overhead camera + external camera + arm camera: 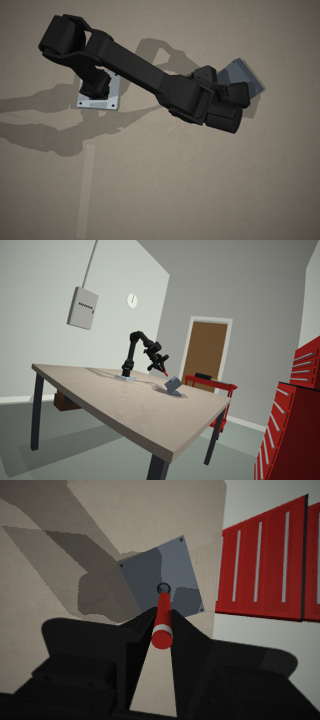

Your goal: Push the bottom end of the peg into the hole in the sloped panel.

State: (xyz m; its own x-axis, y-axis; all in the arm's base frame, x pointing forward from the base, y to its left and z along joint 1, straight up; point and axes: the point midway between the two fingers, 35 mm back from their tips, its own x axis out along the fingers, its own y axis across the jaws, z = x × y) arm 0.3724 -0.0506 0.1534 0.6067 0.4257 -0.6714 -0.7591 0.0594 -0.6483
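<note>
Now: gripper tip 7 cm short of the sloped panel, 5 cm to the right of it and 8 cm above it. Round my gripper tip: red peg (1 cm behind, 1 cm to the right, 1 cm above).
</note>
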